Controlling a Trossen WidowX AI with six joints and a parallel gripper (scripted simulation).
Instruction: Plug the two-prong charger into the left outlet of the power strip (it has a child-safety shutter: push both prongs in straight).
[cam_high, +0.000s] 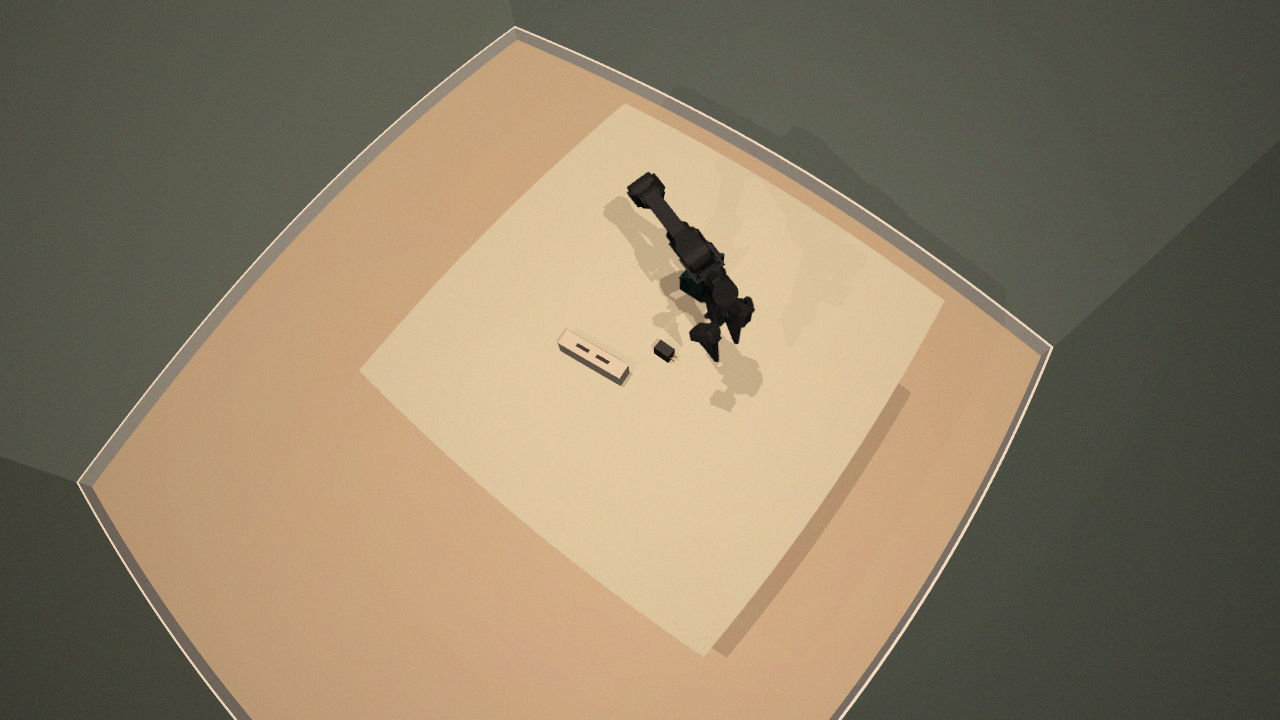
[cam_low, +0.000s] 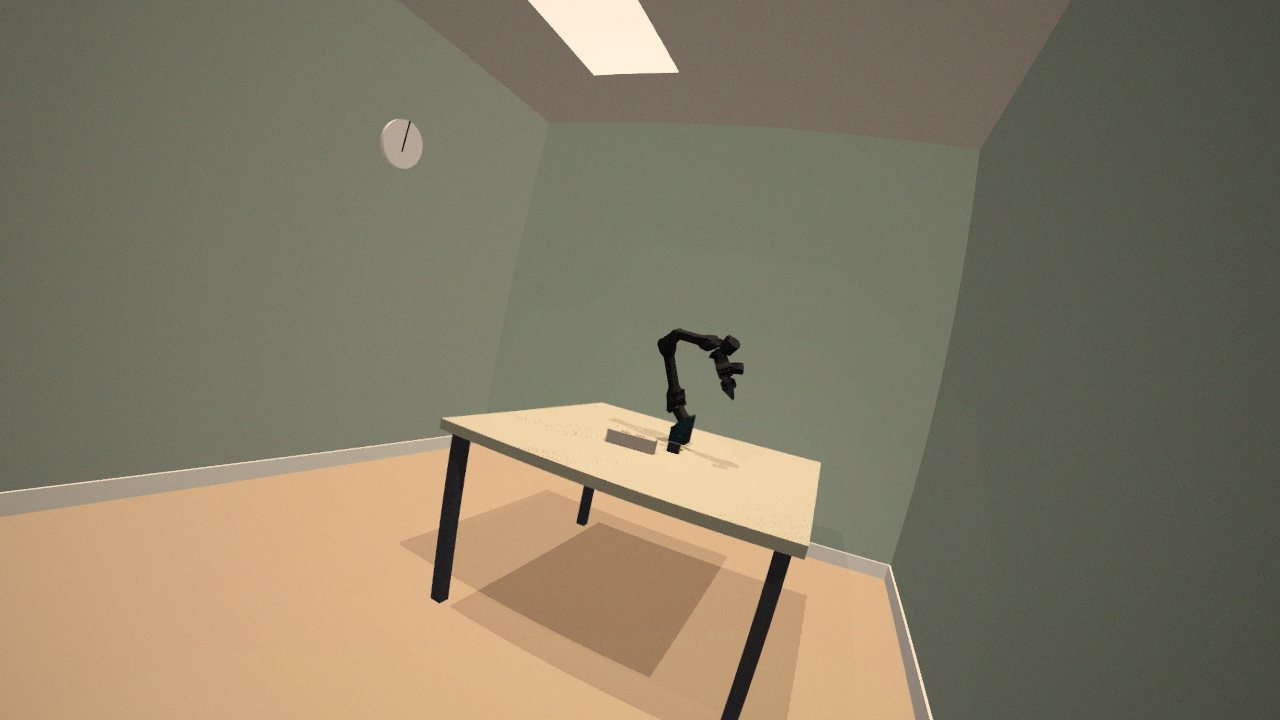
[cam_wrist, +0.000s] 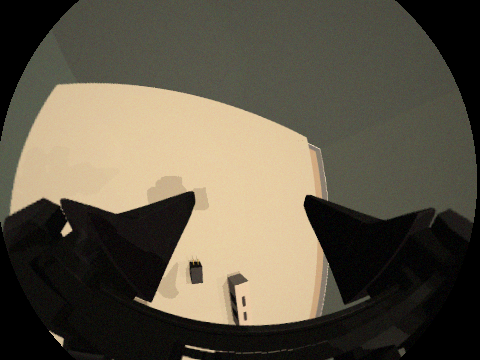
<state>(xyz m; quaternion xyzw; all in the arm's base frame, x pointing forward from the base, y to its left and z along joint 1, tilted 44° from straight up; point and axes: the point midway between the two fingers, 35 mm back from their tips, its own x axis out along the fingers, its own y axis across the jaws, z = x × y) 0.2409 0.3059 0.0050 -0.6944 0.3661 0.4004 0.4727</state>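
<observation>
Now: gripper tip 10 mm past the two-prong charger, 170 mm to the left of it and 270 mm above it.
</observation>
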